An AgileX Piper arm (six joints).
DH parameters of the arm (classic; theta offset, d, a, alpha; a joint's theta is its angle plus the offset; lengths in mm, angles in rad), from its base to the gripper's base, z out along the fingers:
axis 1: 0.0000 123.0 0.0 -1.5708
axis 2: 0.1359 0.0 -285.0 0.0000
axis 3: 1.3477 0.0 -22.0 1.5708
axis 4: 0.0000 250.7 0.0 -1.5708
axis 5: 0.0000 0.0 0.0 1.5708
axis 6: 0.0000 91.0 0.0 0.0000
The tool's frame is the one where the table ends.
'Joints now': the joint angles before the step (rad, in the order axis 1, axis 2, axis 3, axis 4, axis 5, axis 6). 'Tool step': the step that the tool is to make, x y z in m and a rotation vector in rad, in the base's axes. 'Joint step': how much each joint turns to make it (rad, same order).
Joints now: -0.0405 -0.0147 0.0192 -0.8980 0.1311 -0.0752
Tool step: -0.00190 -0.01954 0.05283 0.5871 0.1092 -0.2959
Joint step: 0.0002 0.1900 -0.2859 0.2456 0.4197 0.3136
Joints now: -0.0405 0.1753 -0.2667 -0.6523 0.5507 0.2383
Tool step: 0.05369 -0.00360 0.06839 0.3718 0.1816 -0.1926
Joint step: 0.0001 0.4434 -0.3890 0.1705 0.2522 0.2064
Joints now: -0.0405 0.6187 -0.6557 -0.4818 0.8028 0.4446
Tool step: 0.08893 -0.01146 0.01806 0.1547 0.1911 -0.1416
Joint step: -0.0529 0.4308 -0.2942 0.0839 0.0996 0.0794
